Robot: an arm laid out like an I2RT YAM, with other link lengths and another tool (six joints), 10 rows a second.
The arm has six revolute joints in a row. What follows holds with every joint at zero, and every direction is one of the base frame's. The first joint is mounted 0.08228 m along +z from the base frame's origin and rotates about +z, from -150 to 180 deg. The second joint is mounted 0.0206 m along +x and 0.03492 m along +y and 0.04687 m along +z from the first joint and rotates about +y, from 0 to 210 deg. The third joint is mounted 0.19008 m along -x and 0.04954 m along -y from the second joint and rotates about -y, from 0 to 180 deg. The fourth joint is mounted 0.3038 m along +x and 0.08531 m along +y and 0.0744 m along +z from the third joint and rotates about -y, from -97 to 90 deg. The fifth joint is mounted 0.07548 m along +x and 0.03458 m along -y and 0.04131 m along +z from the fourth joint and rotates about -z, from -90 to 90 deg. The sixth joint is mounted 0.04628 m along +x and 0.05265 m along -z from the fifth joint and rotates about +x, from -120 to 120 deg. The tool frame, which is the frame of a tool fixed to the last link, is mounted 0.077 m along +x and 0.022 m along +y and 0.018 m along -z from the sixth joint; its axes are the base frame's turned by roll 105.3, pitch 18.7 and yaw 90 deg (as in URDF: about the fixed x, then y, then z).
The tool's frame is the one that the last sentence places.
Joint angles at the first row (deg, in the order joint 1, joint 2, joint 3, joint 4, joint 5, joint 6):
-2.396 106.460 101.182 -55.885 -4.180 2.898
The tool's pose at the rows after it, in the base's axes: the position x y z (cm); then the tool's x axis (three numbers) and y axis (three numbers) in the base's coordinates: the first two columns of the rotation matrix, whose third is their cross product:
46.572, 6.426, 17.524, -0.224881, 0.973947, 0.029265, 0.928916, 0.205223, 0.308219
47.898, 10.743, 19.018, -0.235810, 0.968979, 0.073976, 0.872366, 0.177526, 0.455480
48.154, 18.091, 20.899, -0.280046, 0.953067, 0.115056, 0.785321, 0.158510, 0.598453
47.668, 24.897, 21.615, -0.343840, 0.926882, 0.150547, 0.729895, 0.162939, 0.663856
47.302, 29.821, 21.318, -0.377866, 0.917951, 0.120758, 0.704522, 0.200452, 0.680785
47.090, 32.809, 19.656, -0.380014, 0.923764, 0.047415, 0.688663, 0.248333, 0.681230
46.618, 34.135, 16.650, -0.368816, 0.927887, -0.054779, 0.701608, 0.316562, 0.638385
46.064, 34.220, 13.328, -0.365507, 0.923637, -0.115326, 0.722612, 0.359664, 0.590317
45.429, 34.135, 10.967, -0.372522, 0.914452, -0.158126, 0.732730, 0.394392, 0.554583
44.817, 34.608, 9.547, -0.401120, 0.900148, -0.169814, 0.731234, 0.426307, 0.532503
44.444, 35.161, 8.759, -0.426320, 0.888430, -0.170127, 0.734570, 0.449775, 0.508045
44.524, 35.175, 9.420, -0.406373, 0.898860, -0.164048, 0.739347, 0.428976, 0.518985
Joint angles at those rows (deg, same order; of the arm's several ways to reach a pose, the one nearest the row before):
-1.963 106.058 99.858 -51.740 -9.512 6.975
2.844 102.926 95.623 -41.099 -10.400 13.475
11.706 100.643 91.987 -29.107 -7.729 21.075
19.559 103.408 93.647 -22.495 -5.314 25.592
25.464 109.099 99.404 -21.456 -0.964 26.229
29.515 114.102 103.133 -20.808 4.660 24.774
32.182 118.408 105.280 -22.437 10.387 22.216
33.183 120.457 103.653 -22.349 13.166 20.798
33.832 121.341 101.626 -21.852 14.734 19.512
34.492 122.325 100.937 -21.484 14.290 18.553
35.001 124.040 102.447 -22.813 13.511 18.166
35.121 123.527 102.710 -23.105 14.293 19.272

